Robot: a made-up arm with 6 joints.
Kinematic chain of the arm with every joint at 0, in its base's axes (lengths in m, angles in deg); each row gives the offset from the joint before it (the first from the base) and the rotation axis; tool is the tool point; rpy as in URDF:
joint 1: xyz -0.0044 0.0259 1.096 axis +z
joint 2: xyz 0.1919 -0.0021 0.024 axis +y
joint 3: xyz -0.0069 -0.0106 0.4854 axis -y
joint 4: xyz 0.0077 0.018 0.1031 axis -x
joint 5: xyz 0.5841 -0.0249 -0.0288 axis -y
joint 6: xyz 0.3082 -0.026 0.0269 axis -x
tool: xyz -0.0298 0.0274 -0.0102 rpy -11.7 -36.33 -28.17
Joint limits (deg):
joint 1: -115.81..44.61
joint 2: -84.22..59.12
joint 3: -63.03..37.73
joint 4: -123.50..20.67
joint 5: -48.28..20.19
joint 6: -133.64..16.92
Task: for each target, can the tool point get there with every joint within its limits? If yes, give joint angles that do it. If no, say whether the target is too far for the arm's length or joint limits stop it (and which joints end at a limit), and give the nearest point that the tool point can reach.
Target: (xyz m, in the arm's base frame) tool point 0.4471 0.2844 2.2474
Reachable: yes | joints 27.16 -25.13 23.85 -76.48 -11.93 -111.15
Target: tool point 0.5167 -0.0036 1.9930
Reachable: yes | joints -13.58 -45.64 -8.44 -65.39 -28.26 -82.19
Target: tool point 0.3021 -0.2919 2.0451
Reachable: yes | joints -45.19 -49.64 -9.15 -66.83 -6.21 -91.01
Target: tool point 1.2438 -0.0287 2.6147
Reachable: no: too far | nearest point 0.9305 -0.0150 2.1715 | short by 0.543 m
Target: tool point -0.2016 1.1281 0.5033
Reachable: no: joint limits stop it (at a limit: joint 1, joint 2, joint 5, joint 6) | nearest point 0.2781 0.6381 0.5843 | short by 0.691 m
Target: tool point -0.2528 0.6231 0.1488
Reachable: no: joint limits stop it (at a limit: joint 1, joint 2, joint 5, joint 6) | nearest point 0.1103 0.4361 0.5792 | short by 0.593 m
